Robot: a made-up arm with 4 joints.
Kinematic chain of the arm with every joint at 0, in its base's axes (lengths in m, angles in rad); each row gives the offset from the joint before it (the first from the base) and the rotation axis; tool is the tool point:
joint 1: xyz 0 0 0.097 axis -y
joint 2: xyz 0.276 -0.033 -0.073 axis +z
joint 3: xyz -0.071 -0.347 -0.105 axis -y
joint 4: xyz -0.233 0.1 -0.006 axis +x
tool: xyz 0.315 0 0.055
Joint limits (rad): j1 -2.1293..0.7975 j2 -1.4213..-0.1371 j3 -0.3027..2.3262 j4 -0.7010..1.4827
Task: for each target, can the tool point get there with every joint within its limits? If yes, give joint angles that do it. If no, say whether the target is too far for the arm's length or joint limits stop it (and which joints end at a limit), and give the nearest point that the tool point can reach.
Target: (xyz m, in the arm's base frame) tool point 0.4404 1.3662 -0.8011
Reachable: no: too far | nearest point 0.0670 0.0921 -0.0397 | short by 1.530 m
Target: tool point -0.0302 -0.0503 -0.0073
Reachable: yes | joints -0.2382 -1.0029 1.7875 -0.0184
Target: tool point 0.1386 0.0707 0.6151
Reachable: no: joint limits stop it (at a limit: joint 1, joint 3) | nearest point -0.0820 0.0098 0.2067 | short by 0.468 m
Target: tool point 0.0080 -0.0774 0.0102
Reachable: yes | joints 0.0622 -1.2169 0.8933 0.4692
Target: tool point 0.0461 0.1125 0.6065
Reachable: no: joint limits stop it (at a limit: joint 1, joint 3) | nearest point -0.0877 0.0309 0.2054 | short by 0.431 m
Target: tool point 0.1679 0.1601 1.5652
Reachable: no: too far | nearest point -0.0887 0.0059 0.2096 | short by 1.388 m
